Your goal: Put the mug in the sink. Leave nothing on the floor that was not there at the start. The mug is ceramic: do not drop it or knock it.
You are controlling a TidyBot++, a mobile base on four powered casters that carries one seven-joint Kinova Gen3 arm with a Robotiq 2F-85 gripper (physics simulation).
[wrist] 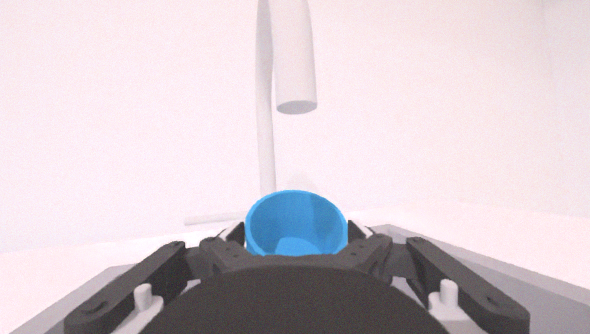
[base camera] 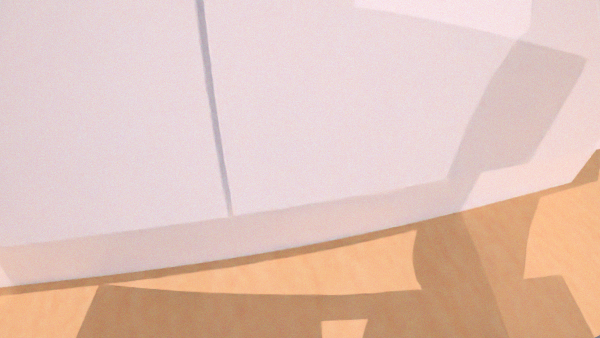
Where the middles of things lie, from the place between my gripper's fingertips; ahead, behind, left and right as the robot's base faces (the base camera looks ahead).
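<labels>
Measured from the blue mug (wrist: 292, 222), my gripper is 2 cm short of it at this moment, and 3 cm above it.
</labels>
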